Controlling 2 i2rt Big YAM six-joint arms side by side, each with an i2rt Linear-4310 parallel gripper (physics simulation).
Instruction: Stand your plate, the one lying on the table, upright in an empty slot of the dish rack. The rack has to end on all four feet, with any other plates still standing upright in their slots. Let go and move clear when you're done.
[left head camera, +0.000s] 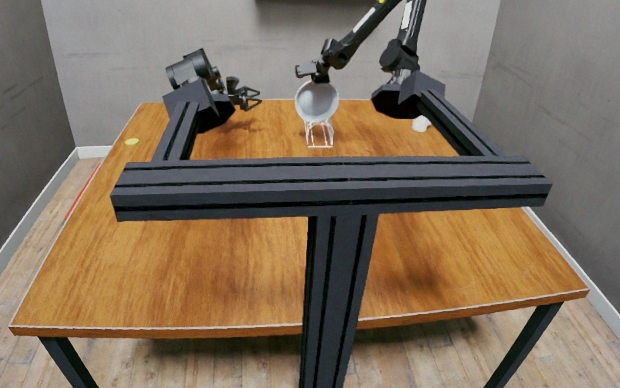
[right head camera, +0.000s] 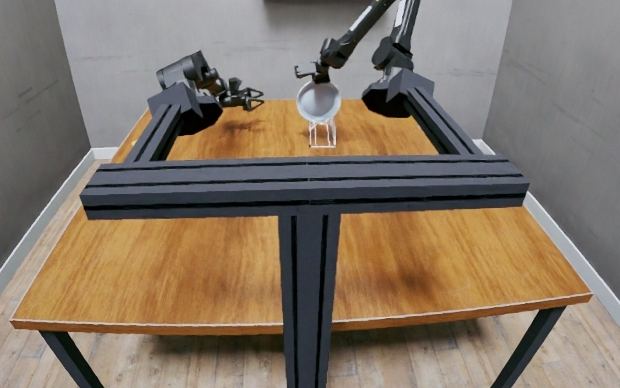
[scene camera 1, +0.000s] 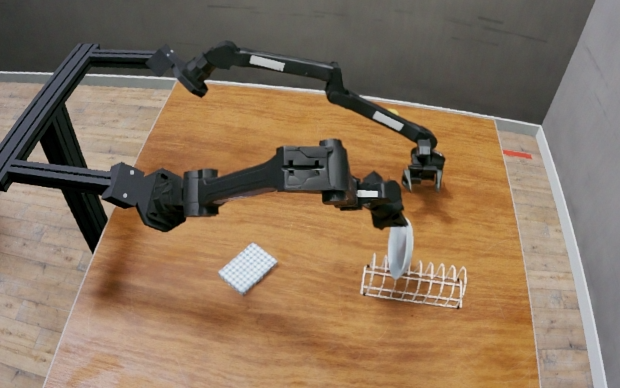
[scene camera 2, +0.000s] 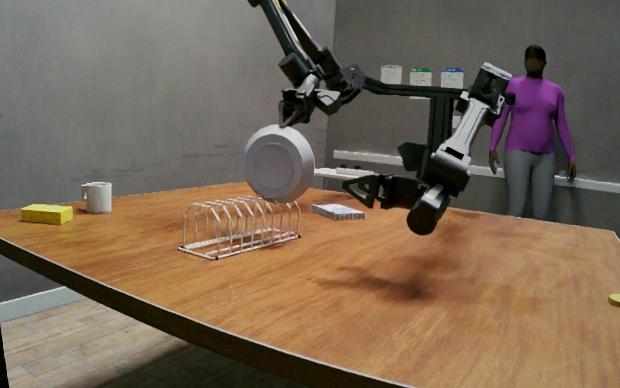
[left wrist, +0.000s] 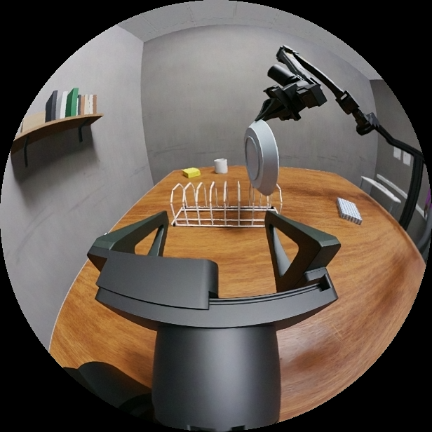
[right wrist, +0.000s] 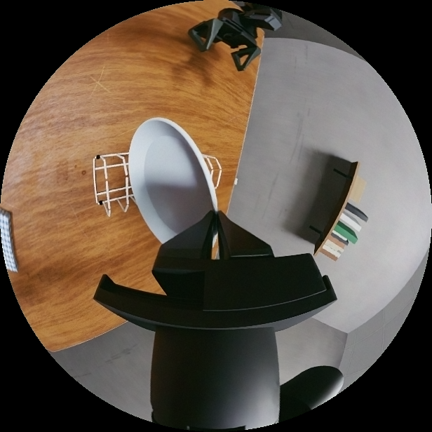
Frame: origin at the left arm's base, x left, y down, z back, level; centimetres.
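Where they show: left gripper, fingertip midpoint: (left head camera: 261, 96) (right head camera: 264, 97) (scene camera 1: 424, 192) (scene camera 2: 350, 184); right gripper, fingertip midpoint: (left head camera: 315, 80) (right head camera: 316, 80) (scene camera 1: 407, 224) (scene camera 2: 281, 128); left arm's base at its link origin: (scene camera 1: 192, 76); right arm's base at its link origin: (scene camera 1: 164, 200) (scene camera 2: 342, 89).
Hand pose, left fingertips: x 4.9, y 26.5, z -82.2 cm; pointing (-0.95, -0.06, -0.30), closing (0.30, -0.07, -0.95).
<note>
Things, the pixels of their centre, and the offset from my left fingertips.
- pale plate at the middle of its body: (scene camera 2: 275, 165) (scene camera 1: 401, 246) (right head camera: 318, 100) (left head camera: 316, 100) dx -25.6, dy -1.3, dz +2.4 cm
- checked cloth block at the middle of its body: (scene camera 1: 247, 268) (scene camera 2: 337, 211) dx -40.0, dy +16.5, dz +46.8 cm
- white mug at the middle of its body: (scene camera 2: 95, 197) (left head camera: 423, 121) dx -79.2, dy +13.4, dz -23.0 cm
- yellow sponge at the middle of its body: (scene camera 2: 46, 214) dx -71.4, dy +15.9, dz -41.6 cm
- yellow disc at the middle of its body: (left head camera: 132, 142) dx +57.0, dy +17.1, dz +22.2 cm
The pale plate (left head camera: 317, 101) (right head camera: 319, 101) (scene camera 1: 401, 247) (scene camera 2: 277, 162) (left wrist: 261, 157) (right wrist: 172, 175) hangs near upright, slightly tilted. Its lower edge is around the top of the wires of the white dish rack (scene camera 1: 410, 301) (scene camera 2: 216, 257) (left wrist: 220, 226), toward the rack's left end in scene camera 1; whether it is inside a slot is unclear. No other plate shows in the rack, which stands level on the table. My right gripper (scene camera 1: 402, 223) (scene camera 2: 285, 125) (right wrist: 215, 216) is shut on the plate's upper rim. My left gripper (scene camera 1: 424, 190) (left wrist: 216, 215) is open and empty, above the table beside the rack.
A checked cloth block (scene camera 1: 247, 268) (scene camera 2: 338, 211) (left wrist: 349, 210) lies on the table near the rack. A white mug (scene camera 2: 98, 197) (left wrist: 220, 166) and a yellow sponge (scene camera 2: 46, 214) (left wrist: 191, 172) stand beyond the rack in the left wrist view. A yellow disc (left head camera: 131, 142) lies at the table's left edge.
</note>
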